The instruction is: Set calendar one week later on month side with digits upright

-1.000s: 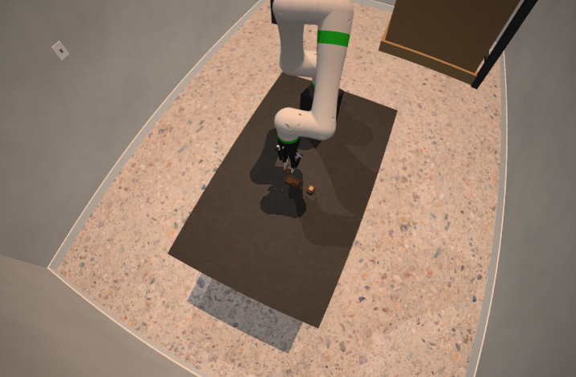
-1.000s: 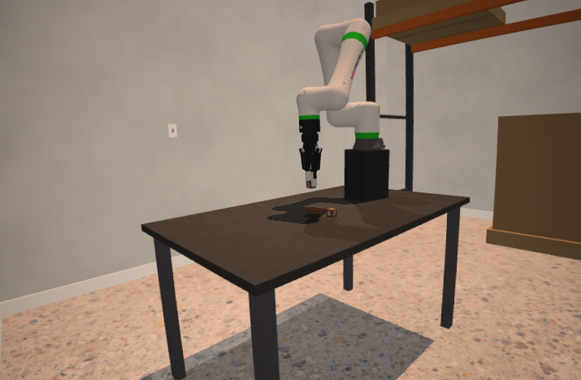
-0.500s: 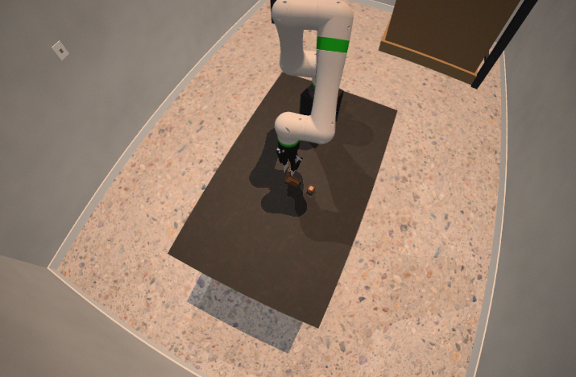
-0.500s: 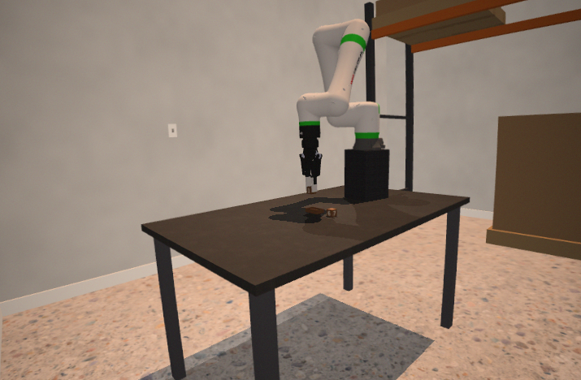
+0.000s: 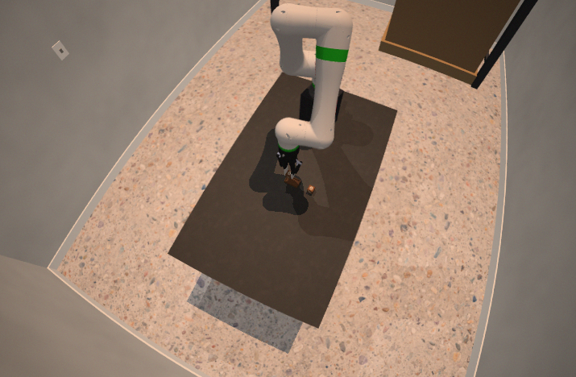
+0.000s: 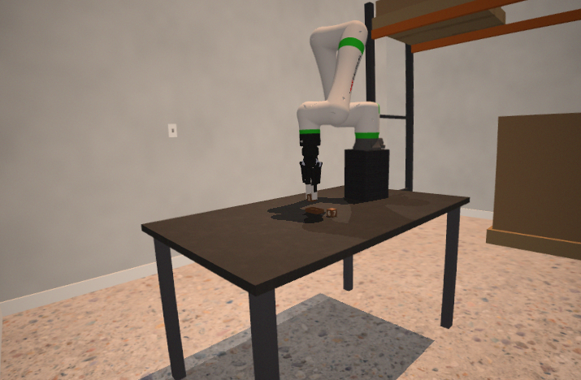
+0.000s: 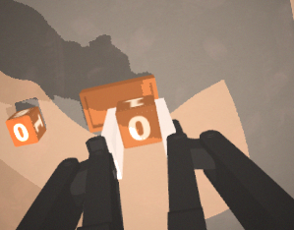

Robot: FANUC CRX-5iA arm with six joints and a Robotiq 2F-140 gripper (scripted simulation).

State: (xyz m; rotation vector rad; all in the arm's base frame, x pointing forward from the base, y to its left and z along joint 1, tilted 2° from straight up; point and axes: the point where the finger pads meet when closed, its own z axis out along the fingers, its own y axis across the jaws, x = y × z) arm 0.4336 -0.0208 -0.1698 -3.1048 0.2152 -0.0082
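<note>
My gripper is now 2 cm to the right of the brown tray and 8 cm above it.
</note>
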